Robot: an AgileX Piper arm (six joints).
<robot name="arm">
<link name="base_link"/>
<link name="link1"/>
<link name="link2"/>
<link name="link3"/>
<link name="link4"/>
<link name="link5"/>
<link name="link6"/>
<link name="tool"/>
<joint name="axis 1" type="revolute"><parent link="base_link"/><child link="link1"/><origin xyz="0 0 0.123"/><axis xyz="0 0 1"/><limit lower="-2.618" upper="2.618"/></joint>
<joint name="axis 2" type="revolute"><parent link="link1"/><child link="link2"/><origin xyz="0 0 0" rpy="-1.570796 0 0"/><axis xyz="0 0 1"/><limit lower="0" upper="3.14"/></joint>
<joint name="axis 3" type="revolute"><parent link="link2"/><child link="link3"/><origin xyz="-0.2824 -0.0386 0"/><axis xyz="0 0 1"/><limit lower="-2.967" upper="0"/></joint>
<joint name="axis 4" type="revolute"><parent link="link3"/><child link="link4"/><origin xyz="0.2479 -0.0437 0" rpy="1.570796 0 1.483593"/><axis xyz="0 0 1"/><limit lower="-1.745" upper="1.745"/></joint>
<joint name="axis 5" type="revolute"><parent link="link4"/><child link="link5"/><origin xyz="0 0 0" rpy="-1.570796 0 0"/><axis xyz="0 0 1"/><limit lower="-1.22" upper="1.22"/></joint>
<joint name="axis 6" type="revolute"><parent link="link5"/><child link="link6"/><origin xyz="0 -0.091 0" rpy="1.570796 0 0"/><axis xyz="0 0 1"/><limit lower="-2.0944" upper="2.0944"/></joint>
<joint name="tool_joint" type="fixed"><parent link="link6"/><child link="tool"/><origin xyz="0 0 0"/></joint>
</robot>
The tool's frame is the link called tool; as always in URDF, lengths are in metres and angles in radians.
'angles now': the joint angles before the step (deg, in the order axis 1, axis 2, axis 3, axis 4, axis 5, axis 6). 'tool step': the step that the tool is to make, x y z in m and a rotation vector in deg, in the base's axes. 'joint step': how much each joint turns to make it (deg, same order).
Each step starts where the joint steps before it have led.
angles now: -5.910, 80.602, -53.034, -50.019, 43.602, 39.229
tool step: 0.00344, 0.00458, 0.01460, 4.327, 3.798, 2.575
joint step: -0.376, 0.028, -4.959, 11.867, 3.740, -13.099
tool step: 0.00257, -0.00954, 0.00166, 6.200, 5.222, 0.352
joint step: -3.809, 1.906, -4.058, 11.791, 4.006, -11.930
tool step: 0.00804, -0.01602, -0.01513, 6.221, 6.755, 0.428
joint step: -4.548, 4.758, -3.086, 9.037, 3.567, -9.953
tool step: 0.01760, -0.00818, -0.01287, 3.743, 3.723, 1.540
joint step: -1.571, 5.447, -3.997, 4.546, 2.053, -5.369
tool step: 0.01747, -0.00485, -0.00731, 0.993, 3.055, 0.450
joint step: -0.017, 4.760, -4.567, 0.631, 2.844, -1.309
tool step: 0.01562, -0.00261, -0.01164, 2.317, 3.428, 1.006
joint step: -0.062, 4.708, -3.974, 1.951, 2.869, -2.301
